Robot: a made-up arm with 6 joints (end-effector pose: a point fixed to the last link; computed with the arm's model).
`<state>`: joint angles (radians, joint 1 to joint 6).
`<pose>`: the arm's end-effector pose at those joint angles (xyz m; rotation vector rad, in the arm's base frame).
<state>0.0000 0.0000 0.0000 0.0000 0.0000 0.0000</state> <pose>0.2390 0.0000 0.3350 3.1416 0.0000 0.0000</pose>
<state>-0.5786 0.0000 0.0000 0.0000 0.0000 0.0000</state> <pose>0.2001 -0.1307 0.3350 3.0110 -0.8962 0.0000</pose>
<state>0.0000 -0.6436 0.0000 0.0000 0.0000 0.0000</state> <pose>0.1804 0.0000 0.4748 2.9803 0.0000 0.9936</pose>
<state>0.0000 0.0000 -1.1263 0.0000 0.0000 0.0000</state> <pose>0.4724 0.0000 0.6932 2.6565 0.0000 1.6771</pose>
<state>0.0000 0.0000 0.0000 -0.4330 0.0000 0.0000</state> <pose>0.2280 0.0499 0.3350 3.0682 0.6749 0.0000</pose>
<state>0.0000 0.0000 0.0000 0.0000 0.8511 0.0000</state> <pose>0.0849 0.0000 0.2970 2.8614 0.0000 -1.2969</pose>
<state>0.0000 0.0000 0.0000 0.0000 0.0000 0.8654</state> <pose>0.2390 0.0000 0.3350 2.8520 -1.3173 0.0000</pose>
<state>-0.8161 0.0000 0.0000 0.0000 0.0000 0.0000</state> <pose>0.1637 -0.1741 0.3350 2.8837 -1.2466 0.0000</pose>
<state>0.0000 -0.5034 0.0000 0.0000 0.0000 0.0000</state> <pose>0.2007 0.0000 0.4480 3.0426 0.0000 0.7824</pose>
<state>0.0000 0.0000 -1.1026 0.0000 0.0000 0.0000</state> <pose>0.4722 0.0000 0.6837 2.6761 0.0000 1.6455</pose>
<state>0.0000 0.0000 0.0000 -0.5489 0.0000 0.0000</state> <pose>0.2215 0.0621 0.3350 3.0240 0.8514 0.0000</pose>
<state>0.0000 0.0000 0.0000 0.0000 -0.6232 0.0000</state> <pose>0.3048 0.0000 0.4328 2.9903 0.0000 0.9632</pose>
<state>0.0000 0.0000 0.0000 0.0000 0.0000 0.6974</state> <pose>0.2390 0.0000 0.3350 2.9525 -1.0734 0.0000</pose>
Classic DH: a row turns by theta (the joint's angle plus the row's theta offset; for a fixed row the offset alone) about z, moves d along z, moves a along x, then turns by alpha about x. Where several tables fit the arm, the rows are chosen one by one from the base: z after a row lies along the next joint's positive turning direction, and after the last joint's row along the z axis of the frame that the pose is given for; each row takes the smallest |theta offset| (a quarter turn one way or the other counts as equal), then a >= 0, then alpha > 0; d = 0 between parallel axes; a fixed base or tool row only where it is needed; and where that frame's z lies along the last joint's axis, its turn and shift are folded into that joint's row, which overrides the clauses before.
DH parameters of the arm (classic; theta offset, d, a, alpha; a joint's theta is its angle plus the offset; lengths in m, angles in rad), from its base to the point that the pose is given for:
joint 1: 0 0.317 0 -1.5708
joint 2: -1.3845 0 0.3887 0
joint 3: 1.3845 0 0.048 -1.5708
joint 4: 0 0.213 0 1.5708
joint 5: 0 0 0.119 -1.5708
joint 6: 0 0.151 0 0

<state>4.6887 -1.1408 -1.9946 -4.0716 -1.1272 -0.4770</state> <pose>-0.1443 0.2556 0.7116 1.3837 0.8502 -2.5532</pose>
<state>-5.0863 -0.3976 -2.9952 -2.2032 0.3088 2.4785</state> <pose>-0.1190 -0.1543 1.0757 0.3096 0.4643 -1.5999</pose>
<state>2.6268 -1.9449 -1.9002 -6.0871 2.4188 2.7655</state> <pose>0.3235 -0.2253 0.4695 -2.0318 -0.1220 1.5767</pose>
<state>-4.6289 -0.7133 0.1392 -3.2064 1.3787 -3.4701</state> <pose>-0.0202 0.1436 0.4459 -0.6750 -1.1623 -1.5464</pose>
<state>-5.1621 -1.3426 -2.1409 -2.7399 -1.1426 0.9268</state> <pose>-0.1941 -0.2341 0.6728 -0.4450 0.9536 2.2014</pose>
